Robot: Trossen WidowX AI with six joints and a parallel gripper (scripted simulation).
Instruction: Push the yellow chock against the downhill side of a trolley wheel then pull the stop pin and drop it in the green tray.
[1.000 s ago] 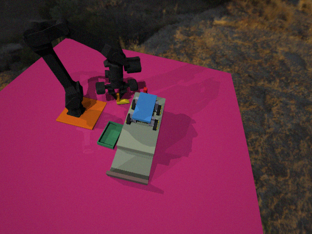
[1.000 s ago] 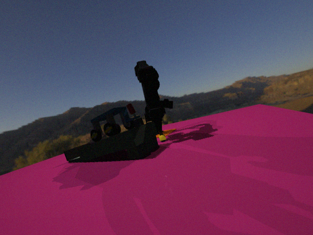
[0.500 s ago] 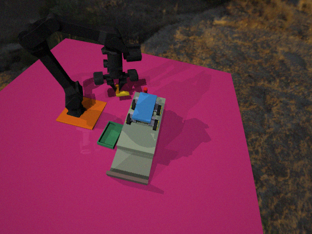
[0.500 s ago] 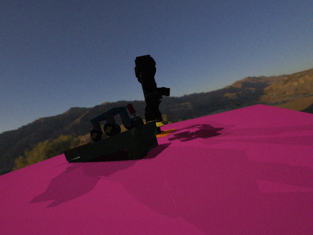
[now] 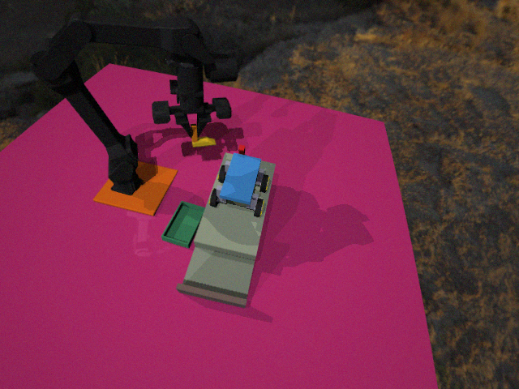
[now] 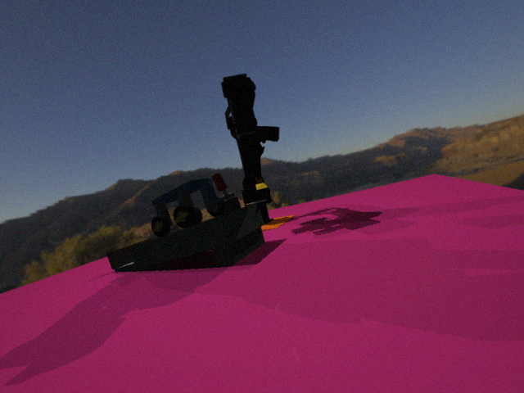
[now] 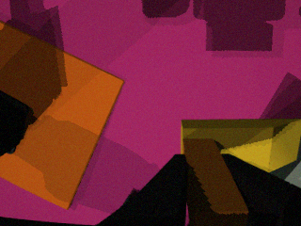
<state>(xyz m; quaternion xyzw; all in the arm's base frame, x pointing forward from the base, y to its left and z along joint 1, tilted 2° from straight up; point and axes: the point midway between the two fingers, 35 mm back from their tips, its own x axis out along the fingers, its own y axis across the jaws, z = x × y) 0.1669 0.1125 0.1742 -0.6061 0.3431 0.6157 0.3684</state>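
Now: gripper tip 19 cm to the left of the green tray, 15 cm above it and 4 cm short of it. Also, from my gripper tip: blue trolley 16 cm ahead, 10 cm to the right, 3 cm below; stop pin 14 cm ahead, 1 cm to the right, 1 cm below; chock 2 cm ahead, 1 cm to the left, 1 cm below.
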